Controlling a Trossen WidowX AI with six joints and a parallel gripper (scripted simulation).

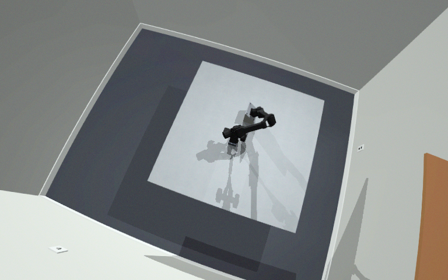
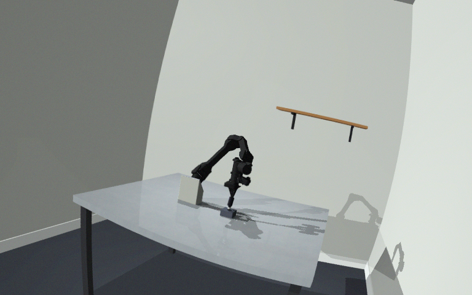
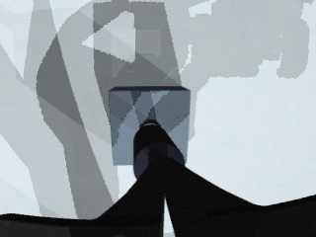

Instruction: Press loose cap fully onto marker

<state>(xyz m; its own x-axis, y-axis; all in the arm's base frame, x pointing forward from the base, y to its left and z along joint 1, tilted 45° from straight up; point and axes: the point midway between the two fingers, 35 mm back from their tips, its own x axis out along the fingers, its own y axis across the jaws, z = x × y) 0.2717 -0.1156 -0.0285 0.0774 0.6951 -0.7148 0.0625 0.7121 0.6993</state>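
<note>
Right now the holder block is 100 mm below my gripper tip and 10 mm behind it. Also, from my gripper tip: dark cap: 30 mm below.
</note>
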